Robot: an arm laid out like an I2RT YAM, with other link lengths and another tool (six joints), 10 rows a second.
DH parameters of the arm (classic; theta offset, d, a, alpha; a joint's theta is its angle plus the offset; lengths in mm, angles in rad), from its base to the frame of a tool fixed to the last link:
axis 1: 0 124.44 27.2 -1.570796
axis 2: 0 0 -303.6 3.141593
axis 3: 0.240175 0 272.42 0
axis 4: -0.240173 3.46 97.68 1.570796
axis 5: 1.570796 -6.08 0 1.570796
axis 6: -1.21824 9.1 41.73 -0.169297
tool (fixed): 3.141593 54.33 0 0
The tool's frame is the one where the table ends.
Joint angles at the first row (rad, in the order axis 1, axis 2, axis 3, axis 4, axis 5, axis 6):
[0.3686 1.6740 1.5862 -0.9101 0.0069 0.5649]
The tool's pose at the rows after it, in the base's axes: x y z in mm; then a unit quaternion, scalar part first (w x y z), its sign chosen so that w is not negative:
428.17 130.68 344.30 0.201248 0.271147 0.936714 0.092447
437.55 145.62 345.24 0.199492 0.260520 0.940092 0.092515
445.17 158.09 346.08 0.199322 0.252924 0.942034 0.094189
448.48 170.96 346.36 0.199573 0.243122 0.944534 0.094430
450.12 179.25 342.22 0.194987 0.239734 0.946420 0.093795
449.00 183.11 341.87 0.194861 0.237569 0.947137 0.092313
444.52 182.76 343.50 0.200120 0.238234 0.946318 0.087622
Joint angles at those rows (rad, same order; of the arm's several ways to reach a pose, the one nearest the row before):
[0.3911 1.7111 1.6226 -0.9115 0.0022 0.5719]
[0.4137 1.7599 1.6851 -0.9291 0.0045 0.5710]
[0.4317 1.7997 1.7369 -0.9401 0.0061 0.5723]
[0.4539 1.8272 1.7724 -0.9486 0.0110 0.5720]
[0.4681 1.8461 1.7854 -0.9511 0.0115 0.5792]
[0.4771 1.8491 1.7885 -0.9537 0.0167 0.5820]
[0.4829 1.8345 1.7728 -0.9507 0.0335 0.5836]

